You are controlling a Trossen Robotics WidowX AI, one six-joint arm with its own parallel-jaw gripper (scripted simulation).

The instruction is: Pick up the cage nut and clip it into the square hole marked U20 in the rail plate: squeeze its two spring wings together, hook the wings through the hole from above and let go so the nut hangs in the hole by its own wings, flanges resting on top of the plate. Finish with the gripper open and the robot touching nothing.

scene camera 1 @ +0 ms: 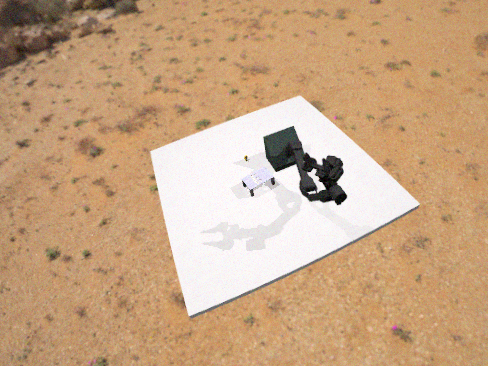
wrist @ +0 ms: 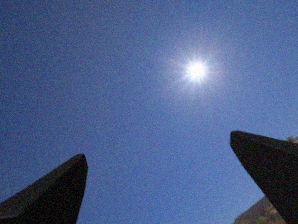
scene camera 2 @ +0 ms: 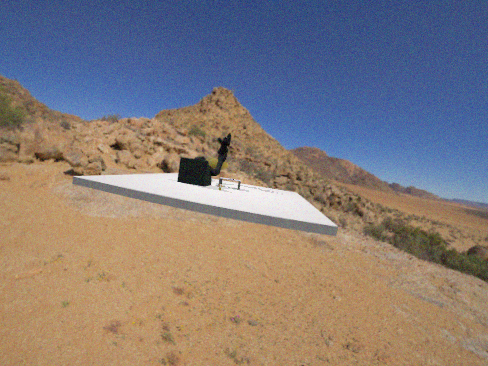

Labels:
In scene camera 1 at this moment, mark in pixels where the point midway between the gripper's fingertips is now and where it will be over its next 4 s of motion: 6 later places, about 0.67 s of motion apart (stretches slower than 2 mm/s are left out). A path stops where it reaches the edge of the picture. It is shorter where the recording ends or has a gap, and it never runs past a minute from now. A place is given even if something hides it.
My gripper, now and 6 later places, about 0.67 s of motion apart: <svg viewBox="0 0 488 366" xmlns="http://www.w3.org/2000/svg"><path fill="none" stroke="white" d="M313 155L271 94L233 116L244 150L245 154L245 156L243 151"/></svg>

